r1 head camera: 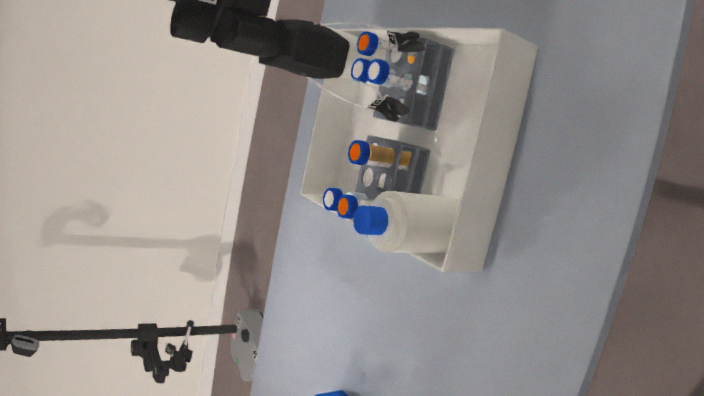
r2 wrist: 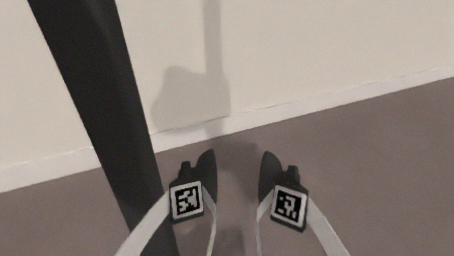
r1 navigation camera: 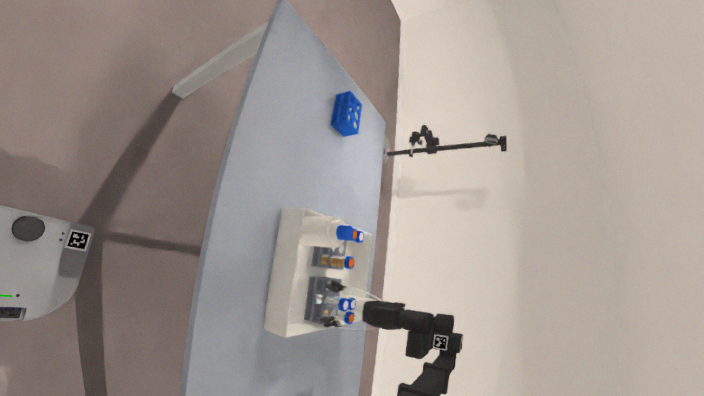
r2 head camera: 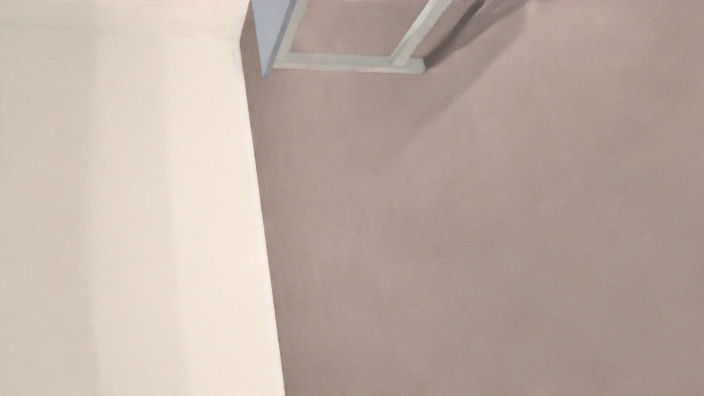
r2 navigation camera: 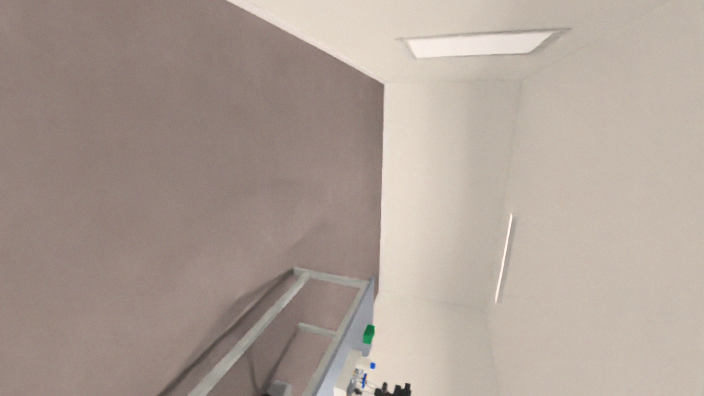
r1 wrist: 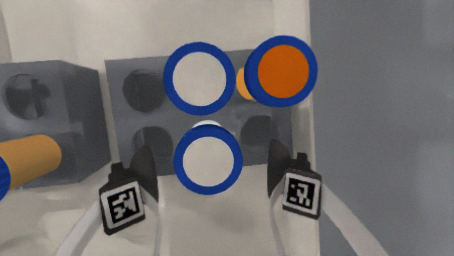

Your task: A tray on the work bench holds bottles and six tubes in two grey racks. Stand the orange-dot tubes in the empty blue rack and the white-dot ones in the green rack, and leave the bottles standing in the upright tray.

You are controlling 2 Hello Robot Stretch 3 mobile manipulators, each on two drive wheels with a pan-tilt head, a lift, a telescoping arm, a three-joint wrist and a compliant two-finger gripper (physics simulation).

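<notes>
The white tray (r1 head camera: 505,125) (r1 navigation camera: 280,280) stands upright on the bench with a white blue-capped bottle (r1 head camera: 425,220). One grey rack (r1 head camera: 427,110) (r1 wrist: 117,115) holds two white-dot tubes and an orange-dot tube (r1 head camera: 367,44) (r1 wrist: 283,71). The other grey rack (r1 head camera: 419,175) holds an orange-dot tube (r1 head camera: 358,152); another orange-dot tube (r1 head camera: 346,206) and a white-dot tube (r1 head camera: 331,199) show behind the bottle. The r1 gripper (r1 head camera: 401,75) (r1 wrist: 211,170) is open, fingers apart on either side of a white-dot tube (r1 wrist: 208,161). The r2 gripper (r2 wrist: 238,175) is open, away from the bench.
The blue rack (r1 navigation camera: 345,115) stands on the bench (r1 navigation camera: 260,165) beyond the tray's bottle end. A green rack (r2 navigation camera: 369,334) stands on the bench in the r2 navigation view. Robot r2 (r1 head camera: 245,345) stands between the bench and the wall. A robot base (r1 navigation camera: 40,265) is at the bench's other side.
</notes>
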